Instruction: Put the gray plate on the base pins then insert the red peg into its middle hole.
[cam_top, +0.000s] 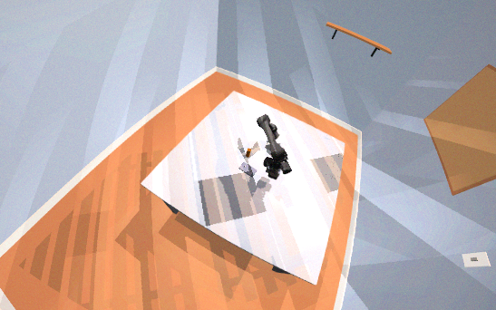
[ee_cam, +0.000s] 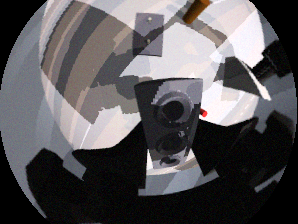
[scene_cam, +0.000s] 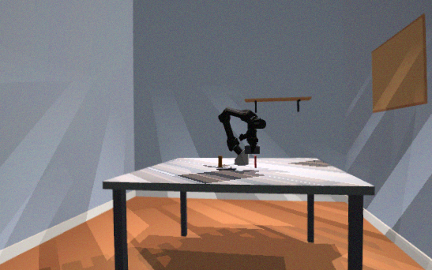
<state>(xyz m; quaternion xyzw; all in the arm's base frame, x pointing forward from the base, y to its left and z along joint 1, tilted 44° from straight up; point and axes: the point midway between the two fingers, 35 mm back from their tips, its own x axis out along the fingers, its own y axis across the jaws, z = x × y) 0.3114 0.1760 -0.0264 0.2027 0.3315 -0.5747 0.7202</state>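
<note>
Right now the base is 3 cm ahead of my gripper tip, 17 cm to the right of it and 10 cm below it. Round my gripper tip: red peg: 11 cm behind, 7 cm below; then gray plate: 3 cm above; then orange peg: 7 cm behind, 24 cm to the right, 7 cm below.
</note>
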